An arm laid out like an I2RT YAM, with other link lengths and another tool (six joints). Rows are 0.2 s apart.
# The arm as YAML. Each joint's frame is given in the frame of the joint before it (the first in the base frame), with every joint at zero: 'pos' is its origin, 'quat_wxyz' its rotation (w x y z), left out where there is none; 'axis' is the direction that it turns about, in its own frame. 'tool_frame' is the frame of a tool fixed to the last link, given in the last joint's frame.
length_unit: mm
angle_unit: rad
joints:
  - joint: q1
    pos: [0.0, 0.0, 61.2]
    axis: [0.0, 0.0, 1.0]
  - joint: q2
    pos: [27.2, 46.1, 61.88]
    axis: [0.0, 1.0, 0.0]
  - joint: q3
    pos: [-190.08, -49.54, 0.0]
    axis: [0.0, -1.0, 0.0]
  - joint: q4
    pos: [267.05, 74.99, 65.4]
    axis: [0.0, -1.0, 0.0]
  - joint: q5
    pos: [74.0, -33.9, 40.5]
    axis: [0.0, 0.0, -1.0]
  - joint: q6
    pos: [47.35, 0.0, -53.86]
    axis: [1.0, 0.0, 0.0]
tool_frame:
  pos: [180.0, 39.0, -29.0]
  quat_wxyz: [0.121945, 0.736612, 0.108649, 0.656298]
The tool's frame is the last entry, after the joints.
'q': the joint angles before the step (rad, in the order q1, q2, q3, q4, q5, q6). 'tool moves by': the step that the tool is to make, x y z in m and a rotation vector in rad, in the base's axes. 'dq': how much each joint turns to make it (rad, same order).
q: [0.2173 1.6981 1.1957 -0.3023 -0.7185 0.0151]
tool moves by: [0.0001 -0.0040 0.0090 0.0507 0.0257 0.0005]
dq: [-0.0294 0.0002 0.0004 0.0001 -0.0603 0.0225]
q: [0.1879 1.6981 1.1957 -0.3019 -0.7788 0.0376]
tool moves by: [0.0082 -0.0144 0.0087 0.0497 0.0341 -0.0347]
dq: [-0.0535 -0.0001 0.0000 -0.0005 -0.0523 0.0351]
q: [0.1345 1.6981 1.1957 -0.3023 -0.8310 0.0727]
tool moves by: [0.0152 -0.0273 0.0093 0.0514 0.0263 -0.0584]
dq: [-0.0848 0.0001 0.0001 -0.0003 -0.0569 0.0278]
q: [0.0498 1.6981 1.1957 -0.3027 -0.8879 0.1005]
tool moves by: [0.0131 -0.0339 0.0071 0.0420 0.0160 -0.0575]
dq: [-0.0970 0.0003 0.0002 -0.0156 -0.0577 0.0003]
